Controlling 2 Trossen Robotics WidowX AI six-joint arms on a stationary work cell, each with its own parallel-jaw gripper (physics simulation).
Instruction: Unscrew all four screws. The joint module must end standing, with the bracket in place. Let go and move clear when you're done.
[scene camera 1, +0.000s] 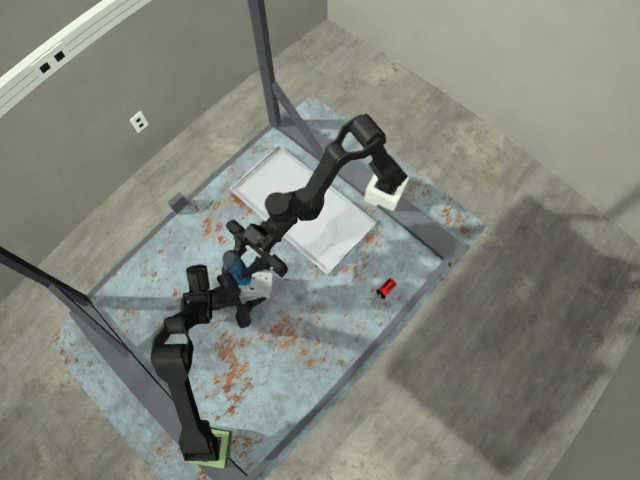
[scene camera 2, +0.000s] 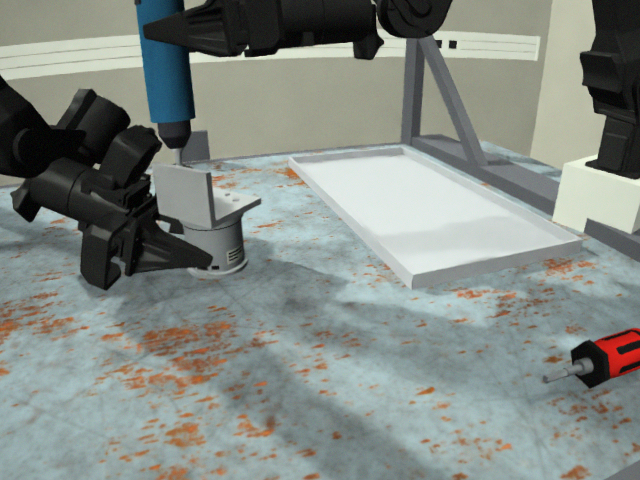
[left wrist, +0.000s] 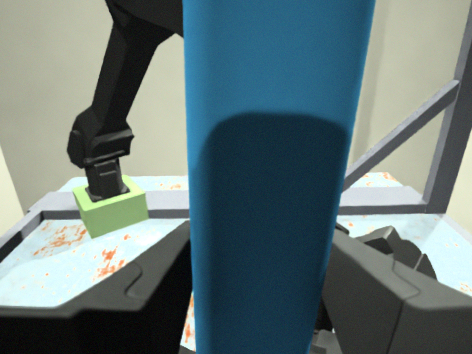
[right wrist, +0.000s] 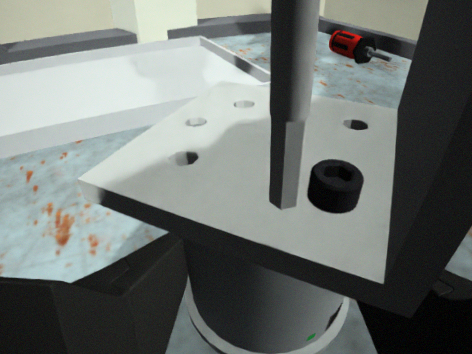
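The grey joint module stands upright with the L-shaped bracket on top. In the right wrist view one black socket-head screw sits in the bracket near its upright plate; several other holes show no screw. My left gripper is shut on the blue screwdriver, which points down. Its bit shows beside the screw head, not in its socket. My right gripper is shut on the module body, low down.
A white tray lies near the module. A red screwdriver lies on the table apart from it. Frame beams edge the table. The two arms are close together around the module.
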